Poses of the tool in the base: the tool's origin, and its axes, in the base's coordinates. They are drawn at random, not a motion.
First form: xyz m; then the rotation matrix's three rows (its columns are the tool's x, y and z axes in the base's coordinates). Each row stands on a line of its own.
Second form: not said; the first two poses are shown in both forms.
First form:
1:
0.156, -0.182, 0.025
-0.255, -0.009, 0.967
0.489, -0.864, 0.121
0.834, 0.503, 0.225
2:
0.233, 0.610, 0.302
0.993, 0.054, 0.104
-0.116, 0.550, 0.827
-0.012, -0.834, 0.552
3:
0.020, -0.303, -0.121
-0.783, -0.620, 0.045
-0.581, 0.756, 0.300
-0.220, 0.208, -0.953
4:
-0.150, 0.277, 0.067
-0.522, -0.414, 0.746
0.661, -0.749, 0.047
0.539, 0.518, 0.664
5:
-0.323, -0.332, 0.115
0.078, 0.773, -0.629
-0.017, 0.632, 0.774
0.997, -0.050, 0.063
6:
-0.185, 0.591, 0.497
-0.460, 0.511, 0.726
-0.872, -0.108, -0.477
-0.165, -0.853, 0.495
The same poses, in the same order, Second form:
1: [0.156, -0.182, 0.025, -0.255, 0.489, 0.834, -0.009, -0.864, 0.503]
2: [0.233, 0.610, 0.302, 0.993, -0.116, -0.012, 0.054, 0.550, -0.834]
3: [0.020, -0.303, -0.121, -0.783, -0.581, -0.220, -0.620, 0.756, 0.208]
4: [-0.150, 0.277, 0.067, -0.522, 0.661, 0.539, -0.414, -0.749, 0.518]
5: [-0.323, -0.332, 0.115, 0.078, -0.017, 0.997, 0.773, 0.632, -0.050]
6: [-0.185, 0.591, 0.497, -0.460, -0.872, -0.165, 0.511, -0.108, -0.853]
